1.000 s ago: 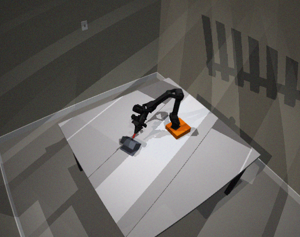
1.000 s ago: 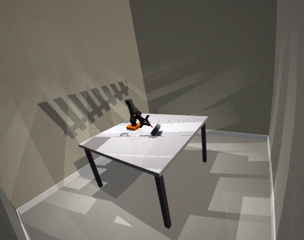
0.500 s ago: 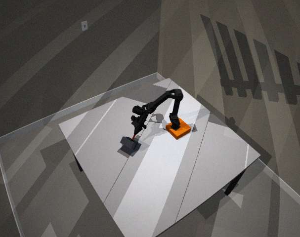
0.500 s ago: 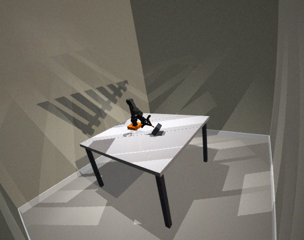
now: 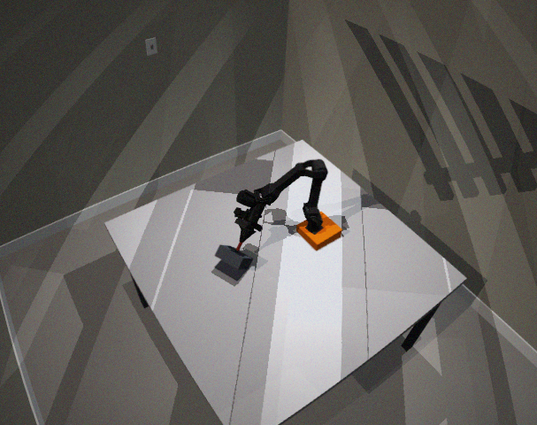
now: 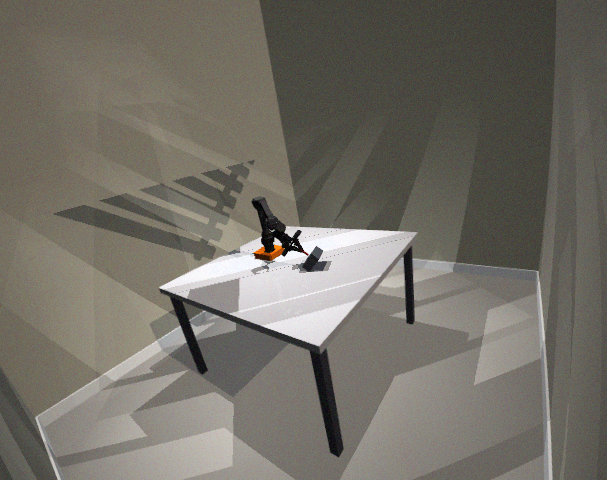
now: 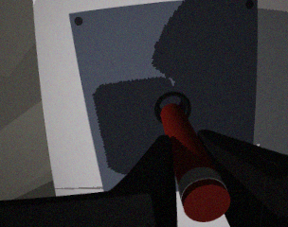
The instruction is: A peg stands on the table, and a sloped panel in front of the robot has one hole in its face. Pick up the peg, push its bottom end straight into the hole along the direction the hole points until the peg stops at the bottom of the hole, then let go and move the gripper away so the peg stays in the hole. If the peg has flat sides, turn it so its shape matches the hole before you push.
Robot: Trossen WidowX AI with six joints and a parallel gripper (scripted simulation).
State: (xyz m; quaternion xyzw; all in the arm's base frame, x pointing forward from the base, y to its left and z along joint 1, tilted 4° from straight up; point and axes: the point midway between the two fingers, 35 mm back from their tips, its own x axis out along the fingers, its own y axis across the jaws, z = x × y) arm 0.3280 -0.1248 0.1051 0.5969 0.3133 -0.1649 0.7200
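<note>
Right now my gripper tip is 5 cm short of the grey sloped panel, 5 cm above it and 1 cm to the right of it. Also, from my gripper tip: red peg (1 cm behind, 1 cm above).
</note>
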